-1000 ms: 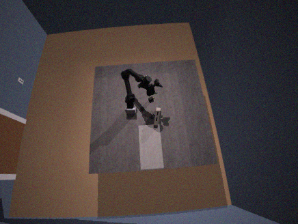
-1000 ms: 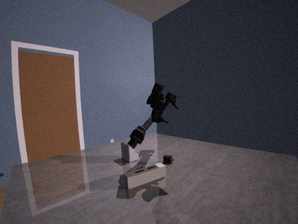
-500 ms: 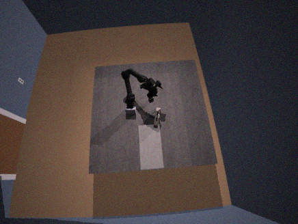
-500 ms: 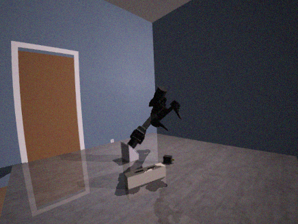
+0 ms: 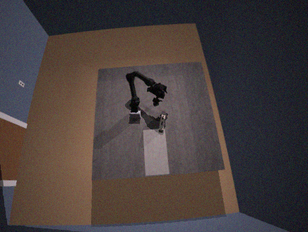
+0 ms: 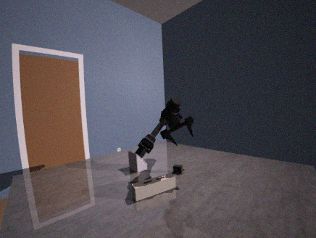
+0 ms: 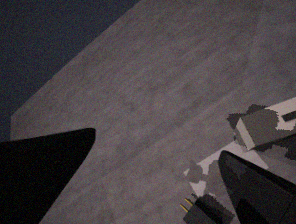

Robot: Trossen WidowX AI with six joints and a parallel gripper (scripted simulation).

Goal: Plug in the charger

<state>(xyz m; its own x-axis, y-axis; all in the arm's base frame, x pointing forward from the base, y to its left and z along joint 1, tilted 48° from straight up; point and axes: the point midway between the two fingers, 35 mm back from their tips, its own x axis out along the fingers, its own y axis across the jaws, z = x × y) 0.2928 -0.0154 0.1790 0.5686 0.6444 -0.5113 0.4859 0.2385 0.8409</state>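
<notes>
Now: gripper tip 80 mm past the two-prong charger, 30 mm to the right of it and 180 mm above it.
</notes>
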